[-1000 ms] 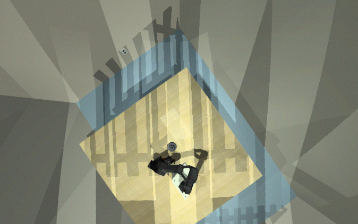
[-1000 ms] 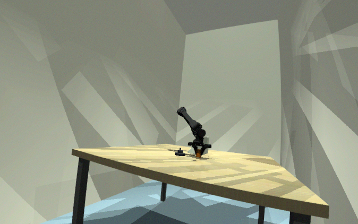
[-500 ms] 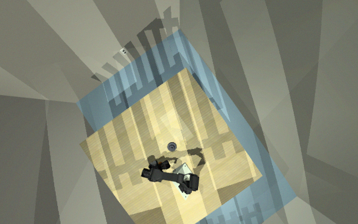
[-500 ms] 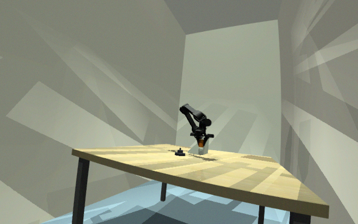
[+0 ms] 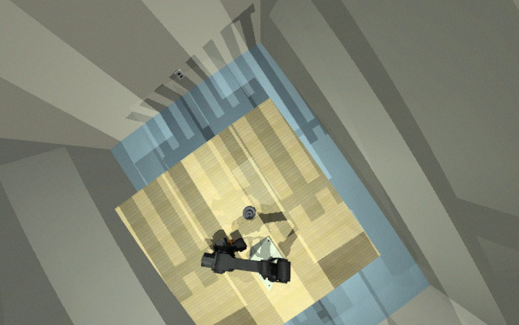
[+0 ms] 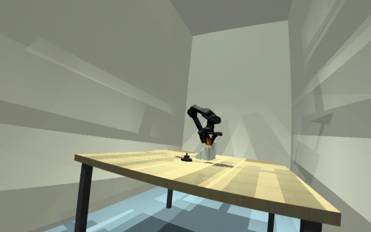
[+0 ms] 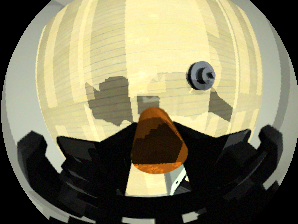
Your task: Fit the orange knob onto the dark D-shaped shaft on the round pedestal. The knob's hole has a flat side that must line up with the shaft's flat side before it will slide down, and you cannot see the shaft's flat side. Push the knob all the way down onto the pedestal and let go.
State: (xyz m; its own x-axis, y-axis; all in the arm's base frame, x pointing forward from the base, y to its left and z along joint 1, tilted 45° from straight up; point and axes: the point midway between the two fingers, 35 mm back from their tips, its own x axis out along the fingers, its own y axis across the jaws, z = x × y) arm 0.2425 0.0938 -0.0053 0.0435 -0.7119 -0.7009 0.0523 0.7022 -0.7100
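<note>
Now: the dark round pedestal 7 cm ahead of my gripper tip, 15 cm to the right of it and 11 cm below it. Round my gripper tip: orange knob 2 cm above.
</note>
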